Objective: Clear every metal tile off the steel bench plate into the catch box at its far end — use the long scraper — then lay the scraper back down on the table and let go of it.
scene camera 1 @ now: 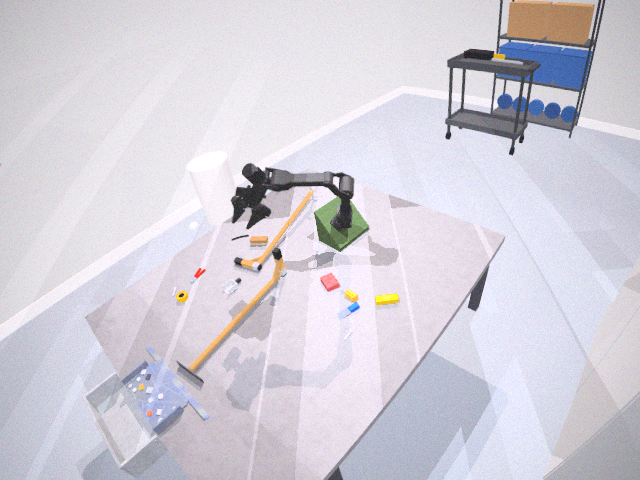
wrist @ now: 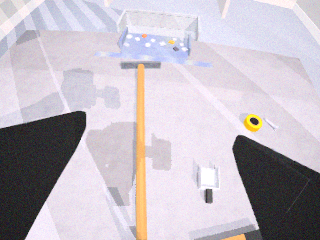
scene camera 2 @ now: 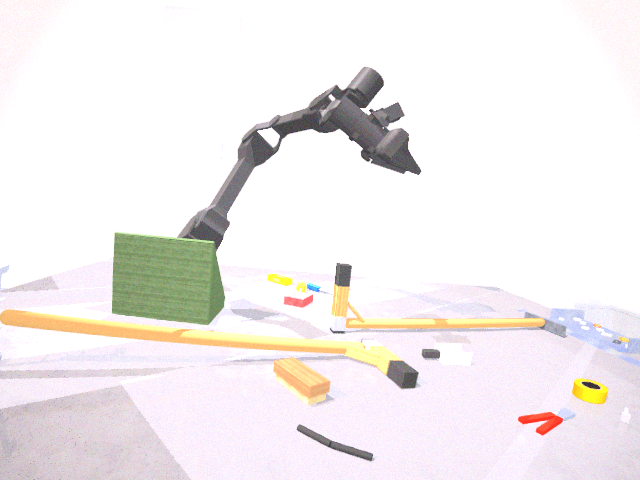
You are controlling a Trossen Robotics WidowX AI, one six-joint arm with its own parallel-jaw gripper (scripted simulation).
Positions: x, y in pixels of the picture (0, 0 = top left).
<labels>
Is the gripper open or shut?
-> Open.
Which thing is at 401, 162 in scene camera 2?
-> The gripper.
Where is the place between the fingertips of the gripper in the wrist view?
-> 163, 131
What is the gripper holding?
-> Nothing.
</labels>
